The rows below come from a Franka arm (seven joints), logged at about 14 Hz.
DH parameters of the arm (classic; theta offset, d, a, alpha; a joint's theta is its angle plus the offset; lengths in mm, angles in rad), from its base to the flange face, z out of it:
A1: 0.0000 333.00 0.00 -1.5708
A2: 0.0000 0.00 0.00 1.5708
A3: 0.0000 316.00 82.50 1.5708
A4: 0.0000 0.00 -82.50 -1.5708
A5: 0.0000 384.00 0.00 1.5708
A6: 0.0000 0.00 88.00 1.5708
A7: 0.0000 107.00 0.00 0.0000
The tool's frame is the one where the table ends.
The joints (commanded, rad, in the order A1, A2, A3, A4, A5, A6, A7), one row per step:
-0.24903, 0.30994, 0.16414, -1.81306, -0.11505, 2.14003, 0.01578
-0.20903, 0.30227, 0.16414, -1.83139, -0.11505, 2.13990, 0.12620
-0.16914, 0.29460, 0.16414, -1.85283, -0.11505, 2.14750, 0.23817
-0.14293, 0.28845, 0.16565, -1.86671, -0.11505, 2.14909, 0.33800
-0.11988, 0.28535, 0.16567, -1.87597, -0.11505, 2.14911, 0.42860
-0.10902, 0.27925, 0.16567, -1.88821, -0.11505, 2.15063, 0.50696
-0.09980, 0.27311, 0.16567, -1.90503, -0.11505, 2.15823, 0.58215
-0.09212, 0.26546, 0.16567, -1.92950, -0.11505, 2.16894, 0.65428
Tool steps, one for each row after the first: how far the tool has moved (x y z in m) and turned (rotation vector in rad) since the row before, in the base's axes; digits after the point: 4 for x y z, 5 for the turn. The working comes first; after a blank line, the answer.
Tool pose at each row, in the base's axes (x y z in m, rotation vector in rad; the steps are taken from these numbers as rounded here):
0.6316, -0.0656, 0.3745, 3.09202, -0.07409, 0.03182
0.6291, -0.0396, 0.3709, 3.08811, -0.18112, 0.02062
0.6255, -0.0139, 0.3665, 3.07975, -0.28987, 0.01670
0.6222, 0.0037, 0.3642, 3.06695, -0.39937, 0.01214
0.6195, 0.0182, 0.3619, 3.05071, -0.50160, 0.00722
0.6162, 0.0251, 0.3603, 3.03059, -0.60278, 0.00398
0.6123, 0.0310, 0.3571, 3.00831, -0.70029, 0.00291
0.6066, 0.0359, 0.3517, 2.98260, -0.79361, -0.00260

-0.0025, 0.0260, -0.0036, 0.00123, 0.00552, -0.06938
-0.0036, 0.0257, -0.0044, 0.00041, 0.00081, -0.07054
-0.0033, 0.0176, -0.0023, -0.00007, 0.00123, -0.07132
-0.0027, 0.0145, -0.0023, -0.00074, 0.00165, -0.06699
-0.0033, 0.0069, -0.0016, -0.00150, 0.00068, -0.06676
-0.0039, 0.0059, -0.0032, -0.00133, -0.00074, -0.06473
-0.0057, 0.0049, -0.0054, -0.00184, 0.00239, -0.06274

